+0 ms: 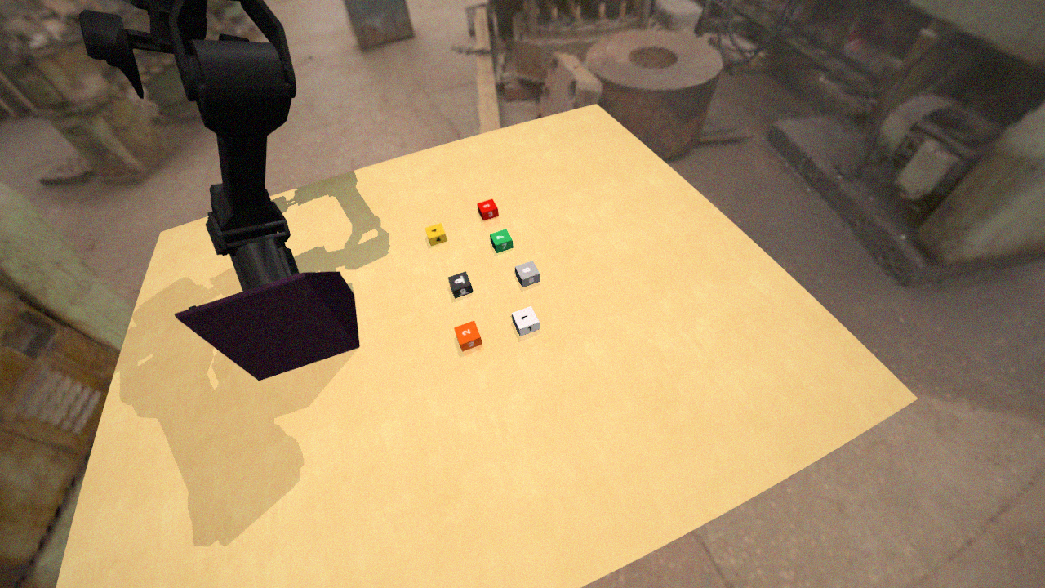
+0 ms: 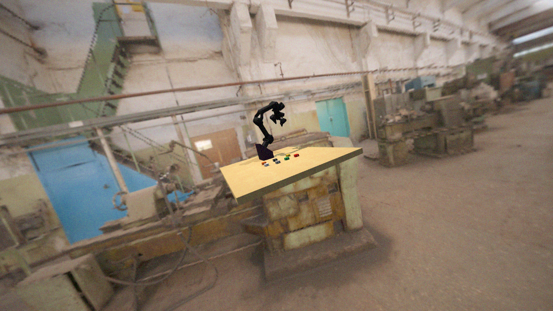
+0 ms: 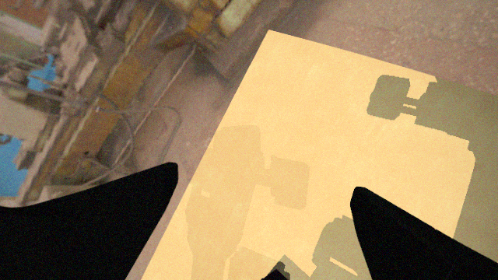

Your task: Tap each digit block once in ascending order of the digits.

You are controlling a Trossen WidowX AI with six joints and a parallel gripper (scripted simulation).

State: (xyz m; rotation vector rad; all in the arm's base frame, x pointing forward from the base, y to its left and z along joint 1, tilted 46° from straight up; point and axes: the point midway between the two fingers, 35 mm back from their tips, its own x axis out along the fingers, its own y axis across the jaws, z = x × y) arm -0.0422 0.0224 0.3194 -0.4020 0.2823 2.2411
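Now: the white 1 block 390 mm ahead of my gripper tip, 360 mm to the right of it and 290 mm below it. Also, from my gripper tip: red 3 block (410 mm ahead, 90 mm to the right, 290 mm below); then black 9 block (310 mm ahead, 250 mm to the right, 290 mm below); then yellow 4 block (300 mm ahead, 110 mm to the right, 290 mm below).
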